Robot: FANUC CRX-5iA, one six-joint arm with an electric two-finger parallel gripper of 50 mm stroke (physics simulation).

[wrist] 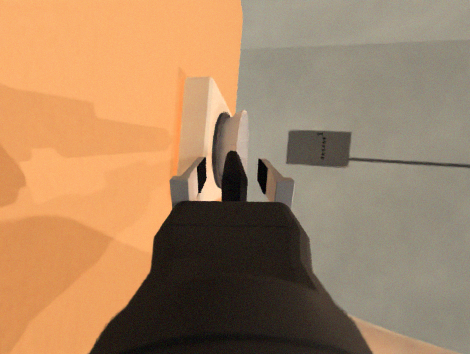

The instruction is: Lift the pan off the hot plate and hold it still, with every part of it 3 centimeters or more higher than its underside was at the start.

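Places are measured from the arm's base along level axes (x ahead, y left, z up), in centimetres.
Pixels of known places: gripper, fingertip midpoint: [232, 169].
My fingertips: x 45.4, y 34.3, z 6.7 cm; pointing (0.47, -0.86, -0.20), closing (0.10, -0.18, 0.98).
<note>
Behind a point stands the place of what it marks.
The pan [240, 131] @[x 62.4, y 6.9, z 2.3 cm] is a light, shallow dish seen nearly edge-on near the middle of the wrist view. It rests against the dark round heating disc [218, 150] @[x 52.8, y 17.9, z 0.2 cm] of the white hot plate [196, 110] @[x 58.2, y 23.6, z -3.3 cm]. The pan's black handle [234, 182] @[x 43.6, y 37.4, z 7.6 cm] points toward the camera. My gripper [232, 169] @[x 45.4, y 34.3, z 6.7 cm] is open, with one dark-padded finger on each side of the handle and a gap to both. The handle appears between the fingers, its near end hidden by the gripper body. Nothing is gripped. How deep the handle sits between the fingertips is hard to tell.
The orange table top [100, 45] @[x 55.8, y 38.6, z -7.0 cm] fills the left side, with arm shadows on it, and its edge runs just beyond the hot plate. A grey box [305, 147] with a thin dark cable [410, 162] lies off the table, against the grey surface on the right.
</note>
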